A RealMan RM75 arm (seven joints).
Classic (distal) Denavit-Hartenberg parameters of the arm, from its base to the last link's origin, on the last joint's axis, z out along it. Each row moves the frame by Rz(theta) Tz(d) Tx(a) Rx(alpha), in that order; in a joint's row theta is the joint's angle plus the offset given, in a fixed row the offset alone. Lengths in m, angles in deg.
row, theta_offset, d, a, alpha
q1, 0, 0.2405, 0, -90
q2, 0, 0, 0, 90
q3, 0, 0.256, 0, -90
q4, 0, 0, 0, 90
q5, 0, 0.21, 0, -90
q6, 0, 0, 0, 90
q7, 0, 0.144, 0, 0
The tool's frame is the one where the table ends.
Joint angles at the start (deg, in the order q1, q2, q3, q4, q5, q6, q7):
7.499, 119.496, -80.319, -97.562, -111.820, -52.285, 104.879
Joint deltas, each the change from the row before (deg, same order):
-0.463, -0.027, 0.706, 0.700, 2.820, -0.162, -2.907
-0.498, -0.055, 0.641, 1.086, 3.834, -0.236, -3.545
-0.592, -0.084, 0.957, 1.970, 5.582, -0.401, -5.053
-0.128, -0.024, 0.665, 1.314, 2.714, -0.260, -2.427
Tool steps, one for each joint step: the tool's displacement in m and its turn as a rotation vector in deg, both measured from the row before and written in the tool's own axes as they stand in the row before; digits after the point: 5 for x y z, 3 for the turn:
0.00154, -0.00116, -0.00281, 0.017, -1.283, -0.252
0.00156, -0.00044, -0.00273, -0.177, -1.830, -0.013
0.00318, -0.00126, -0.00388, 0.002, -2.625, 0.267
0.00248, -0.00160, -0.00193, 0.208, -1.210, 0.353

